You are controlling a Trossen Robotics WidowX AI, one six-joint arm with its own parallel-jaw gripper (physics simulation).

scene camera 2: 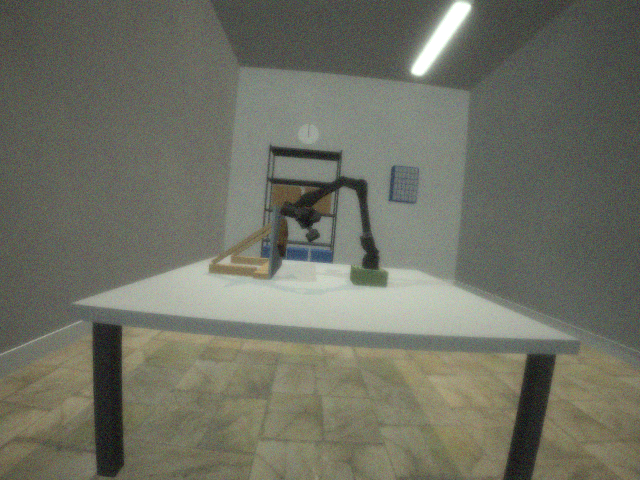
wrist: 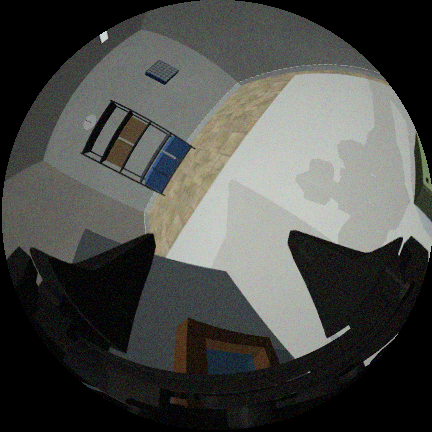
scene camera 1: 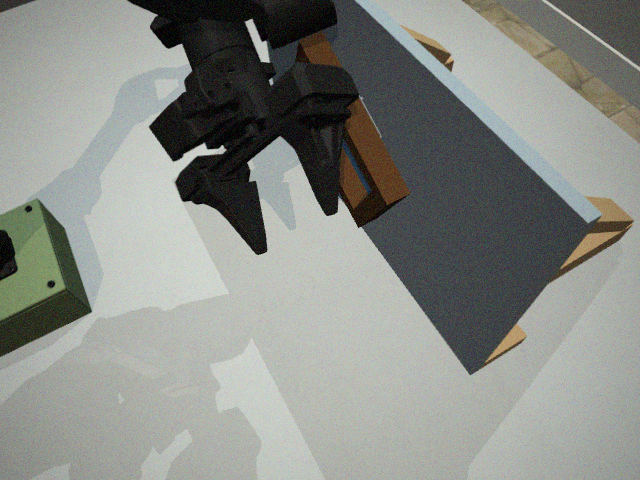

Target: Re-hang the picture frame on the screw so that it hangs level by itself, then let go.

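Observation:
The brown wooden picture frame (scene camera 1: pixel 379 160) (scene camera 2: pixel 282 238) (wrist: pixel 182 350), with a blue picture inside, is against the dark face of the upright panel (scene camera 1: pixel 439 206) (scene camera 2: pixel 275 245) (wrist: pixel 192 292). In scene camera 1 it looks tilted against the panel's edges, its near end lower. A thin pale line (scene camera 1: pixel 371 116) shows at its upper edge. The screw cannot be made out. My gripper (scene camera 1: pixel 295 233) (wrist: pixel 223 239) is wide open and empty, in front of the frame. One finger overlaps the frame in scene camera 1; whether it touches is unclear. The arm hides the frame's far end.
Light wooden supports (scene camera 1: pixel 610 214) (scene camera 2: pixel 240 269) brace the panel from behind. The green base block (scene camera 1: pixel 36 258) (scene camera 2: pixel 368 276) (wrist: pixel 423 172) of the arm stands on the white table (scene camera 1: pixel 361 387) (scene camera 2: pixel 310 310) (wrist: pixel 320 115), across from the panel. A shelf rack (scene camera 2: pixel 305 151) stands by the far wall.

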